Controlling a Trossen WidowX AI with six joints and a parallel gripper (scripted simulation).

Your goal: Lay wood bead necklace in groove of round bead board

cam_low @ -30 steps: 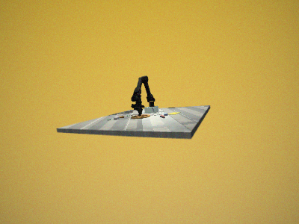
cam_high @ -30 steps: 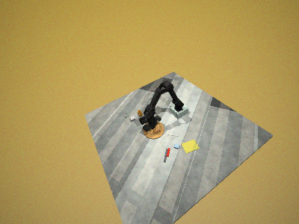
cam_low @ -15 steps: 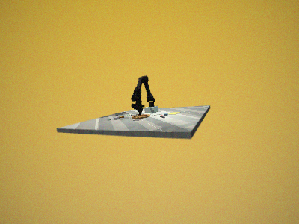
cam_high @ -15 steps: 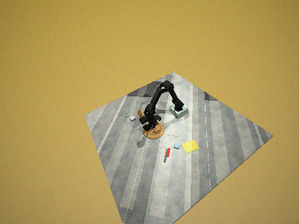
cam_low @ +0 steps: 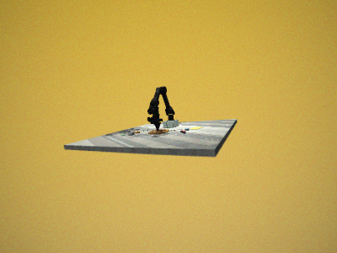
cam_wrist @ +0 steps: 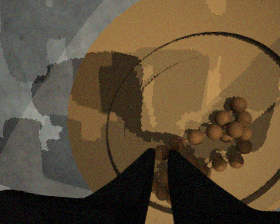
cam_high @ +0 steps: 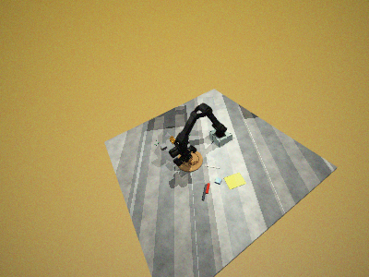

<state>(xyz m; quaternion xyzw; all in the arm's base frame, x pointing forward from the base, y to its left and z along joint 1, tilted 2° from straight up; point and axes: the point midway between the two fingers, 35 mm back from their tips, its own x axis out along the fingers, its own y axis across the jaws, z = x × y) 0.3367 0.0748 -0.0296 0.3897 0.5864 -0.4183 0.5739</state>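
The round bead board is 3 cm behind my gripper tip, 2 cm to the right of it and 1 cm below it. Also, from my gripper tip: thin grey stick 15 cm behind, 11 cm to the left, 2 cm below; then red-handled tool 25 cm to the left, 3 cm behind, 2 cm below; then grey piece 24 cm to the right, 11 cm ahead, 1 cm below.
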